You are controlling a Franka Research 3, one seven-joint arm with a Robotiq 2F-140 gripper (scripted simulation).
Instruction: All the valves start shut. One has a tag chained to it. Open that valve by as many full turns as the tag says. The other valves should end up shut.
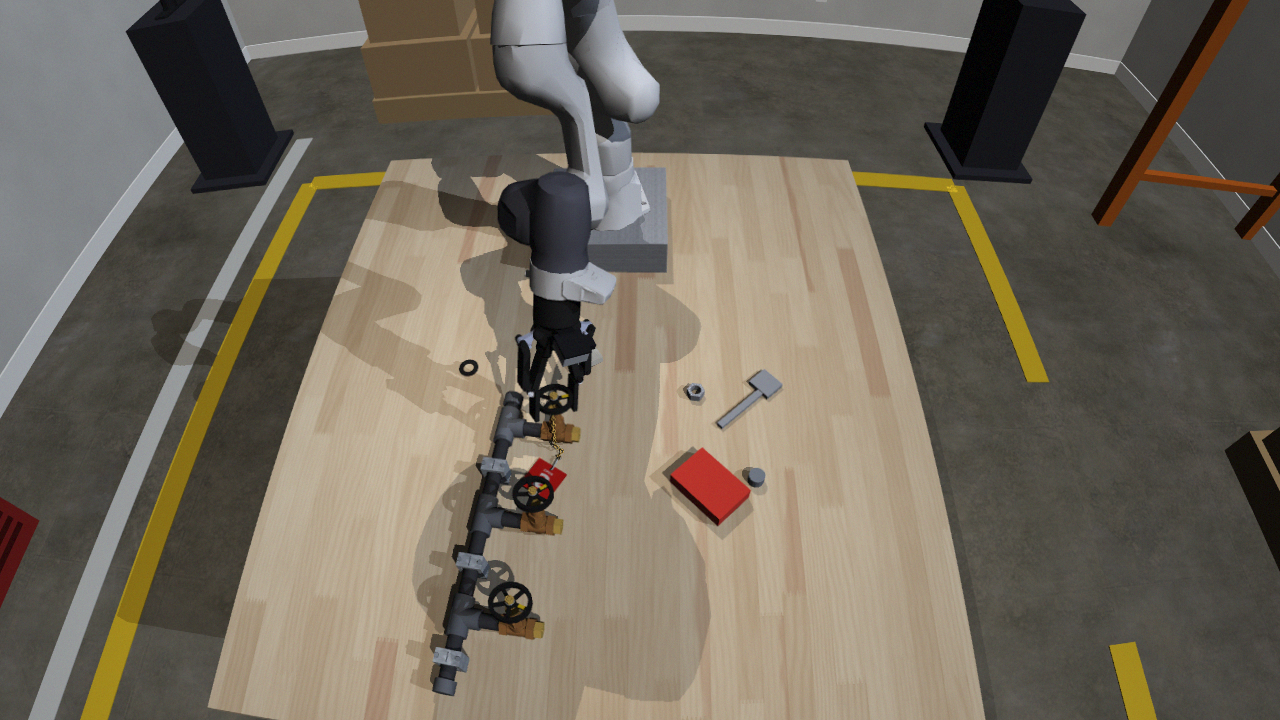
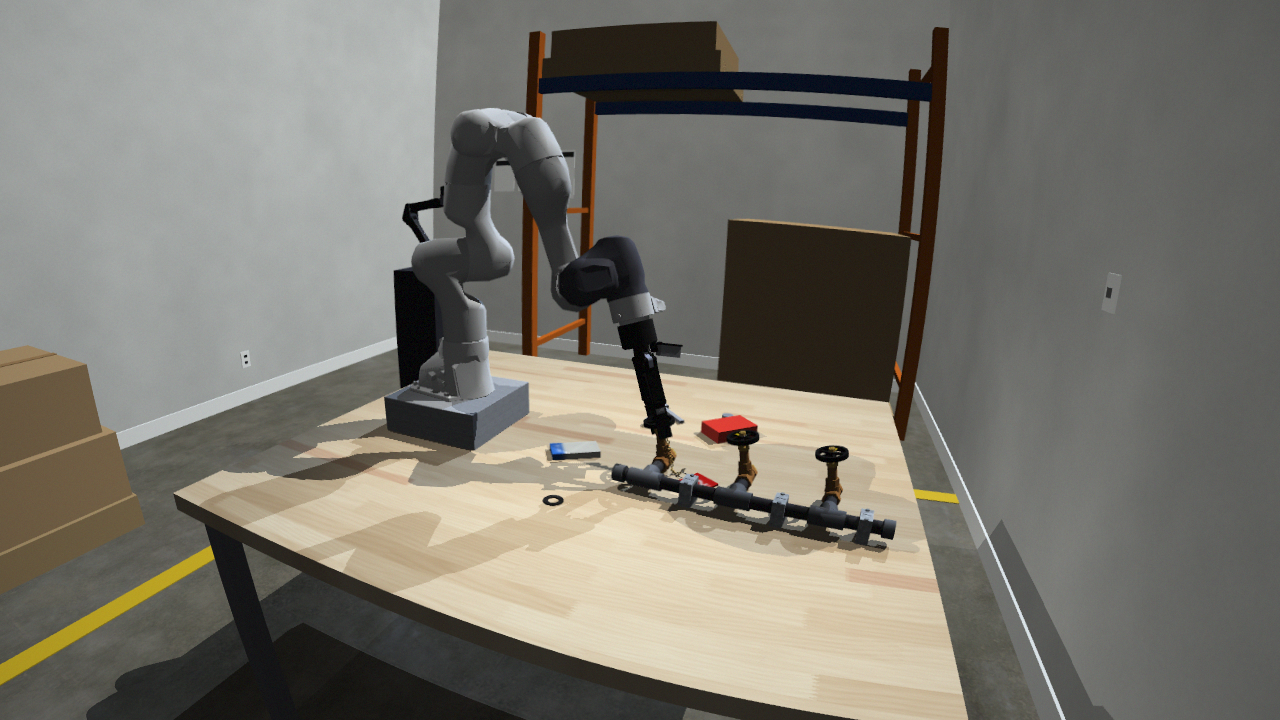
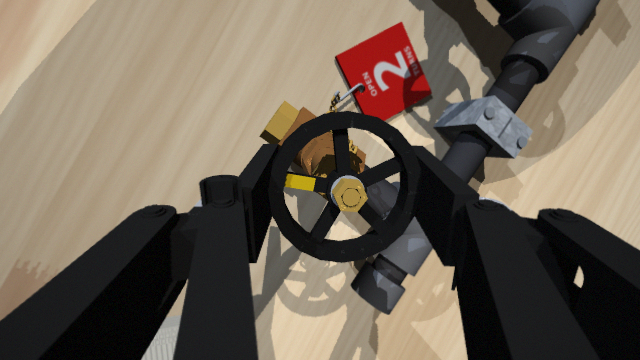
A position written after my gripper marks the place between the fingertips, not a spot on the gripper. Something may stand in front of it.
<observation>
I see my gripper [image 1: 553, 412], a red box [image 1: 713, 489], a blue-and-white box [image 2: 572, 450], a grey hammer [image 1: 765, 384], a handwheel [image 1: 526, 480], a handwheel [image 1: 502, 587] and a handwheel [image 3: 387, 231].
The red box also shows in image 2 [image 2: 717, 429]. My gripper is seen too in image 2 [image 2: 661, 435] and in image 3 [image 3: 341, 169]. Image 3 misses the red box: it is out of frame. Image 3 does not show the grey hammer: it is out of frame.
</observation>
